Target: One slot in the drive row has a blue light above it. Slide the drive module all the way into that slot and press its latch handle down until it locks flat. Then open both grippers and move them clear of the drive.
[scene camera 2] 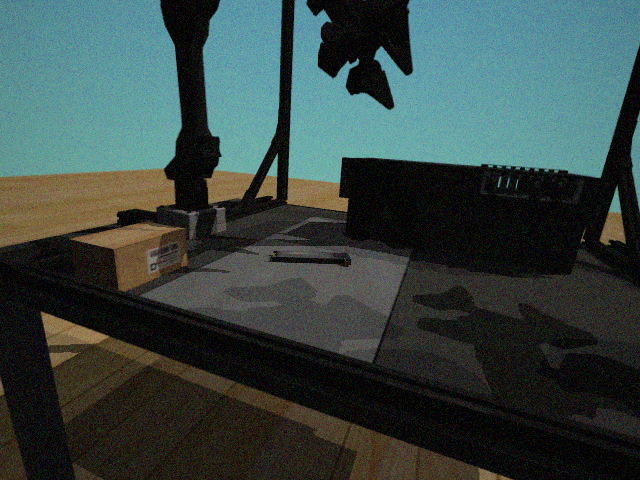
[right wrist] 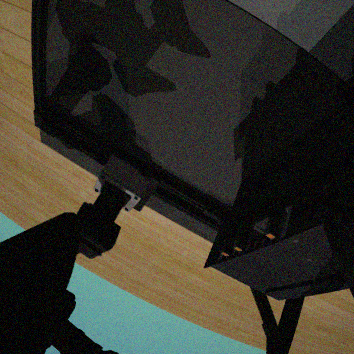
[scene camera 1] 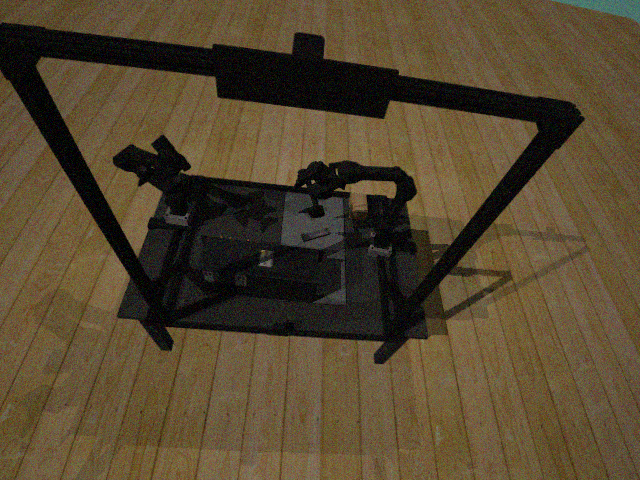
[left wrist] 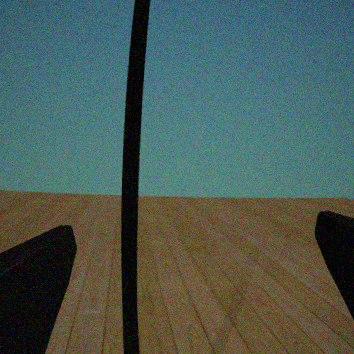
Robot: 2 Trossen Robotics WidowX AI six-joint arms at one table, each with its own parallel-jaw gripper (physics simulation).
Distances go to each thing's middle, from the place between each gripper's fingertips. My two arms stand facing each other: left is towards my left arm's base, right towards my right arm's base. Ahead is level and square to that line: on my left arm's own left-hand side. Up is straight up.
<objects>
Now: left hand 5 cm past the drive chassis (scene camera 2: 432, 206), 37 cm to the left of it and 33 cm above it. Also, from my left hand: cardboard box (scene camera 2: 123, 258) (42 cm ahead, 76 cm to the right, 39 cm below); drive module (scene camera 2: 278, 256) (22 cm ahead, 57 cm to the right, 41 cm below).
My right gripper is now 60 mm short of the drive module, 110 mm to the left of it and 280 mm above it. Also, from my right hand: drive chassis (220 mm behind, 100 mm to the left, 200 mm below); cardboard box (250 mm ahead, 300 mm to the right, 250 mm below).
</objects>
